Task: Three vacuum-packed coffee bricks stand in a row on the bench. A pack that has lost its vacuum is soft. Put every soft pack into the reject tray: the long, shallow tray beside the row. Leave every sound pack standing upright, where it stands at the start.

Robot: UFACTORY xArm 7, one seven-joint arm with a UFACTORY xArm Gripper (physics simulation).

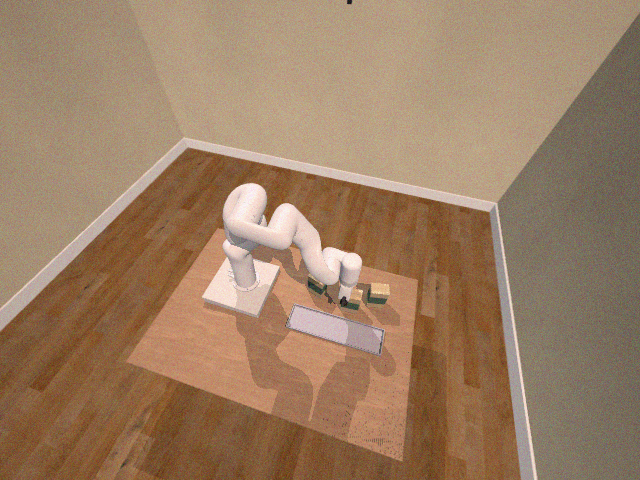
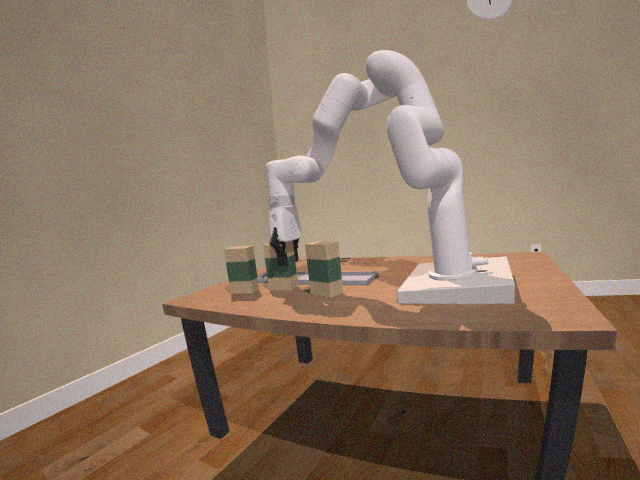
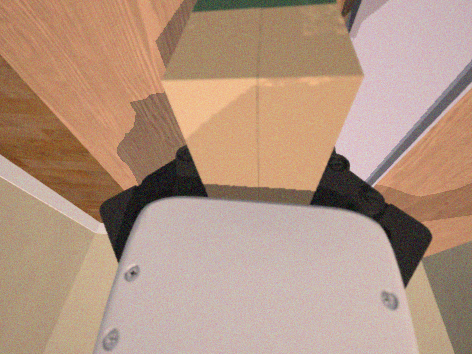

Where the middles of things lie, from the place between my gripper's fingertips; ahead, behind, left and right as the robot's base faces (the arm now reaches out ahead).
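Reject tray (image 1: 361, 336): hand 90 mm above it, 10 mm past it and 120 mm to the left of it.
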